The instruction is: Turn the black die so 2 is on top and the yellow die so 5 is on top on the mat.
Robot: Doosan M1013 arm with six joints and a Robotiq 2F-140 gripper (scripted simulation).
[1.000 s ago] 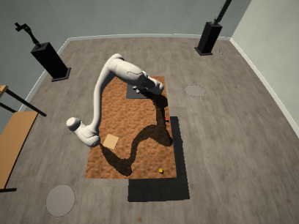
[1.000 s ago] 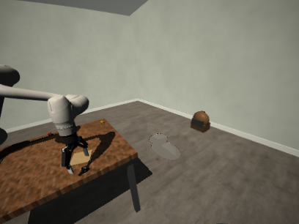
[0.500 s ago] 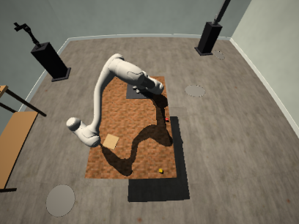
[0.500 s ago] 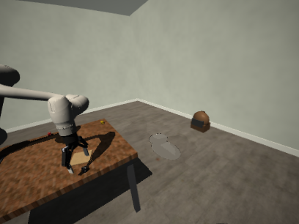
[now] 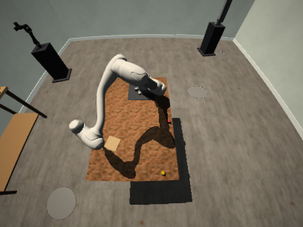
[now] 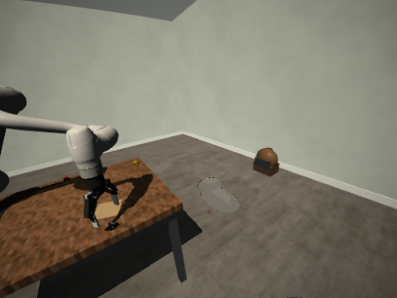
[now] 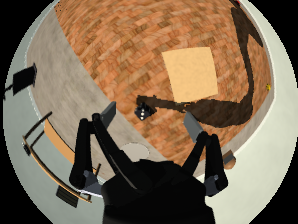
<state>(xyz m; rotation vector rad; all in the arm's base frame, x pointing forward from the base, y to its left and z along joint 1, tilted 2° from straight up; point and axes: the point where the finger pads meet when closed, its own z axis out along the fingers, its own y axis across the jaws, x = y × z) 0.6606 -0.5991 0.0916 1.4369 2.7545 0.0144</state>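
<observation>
Right now my hand is 110 mm past the red die, 800 mm to the right of it and 60 mm above it. Round my hand: black die: 30 mm to the right, 60 mm below; yellow die: 410 mm ahead, 600 mm to the left, 60 mm below; tan mat: 30 mm ahead, 130 mm to the left, 70 mm below.
</observation>
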